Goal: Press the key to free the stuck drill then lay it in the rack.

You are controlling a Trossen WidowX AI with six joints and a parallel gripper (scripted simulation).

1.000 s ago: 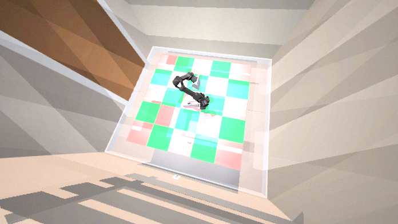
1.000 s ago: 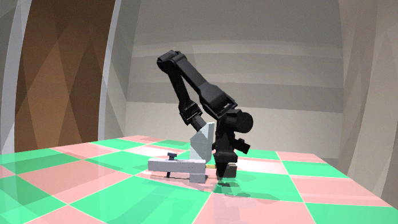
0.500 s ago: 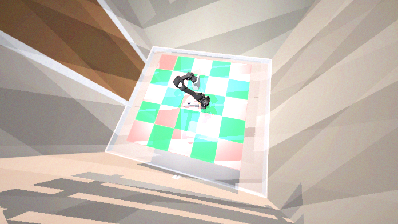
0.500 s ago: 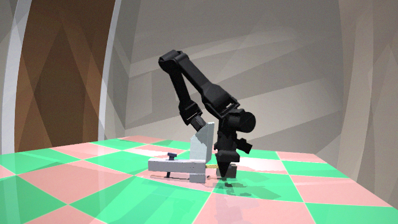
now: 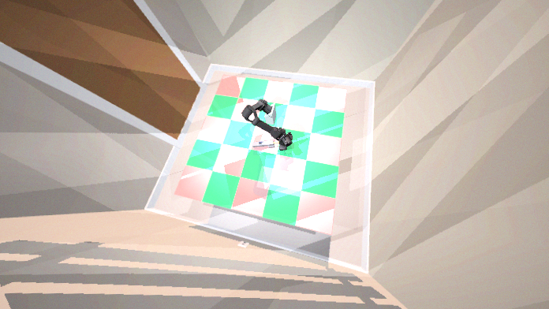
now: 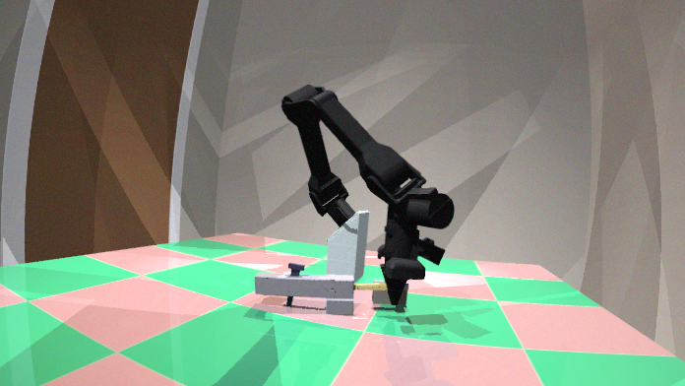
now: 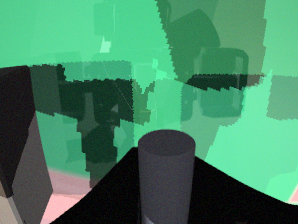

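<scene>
The drill lies 10 mm ahead of my gripper tip, 40 mm to the right of it and 30 mm above it. Also, from my gripper tip: rack 70 mm behind, 20 mm to the right; then key 60 mm ahead, 180 mm to the right, 30 mm above.
</scene>
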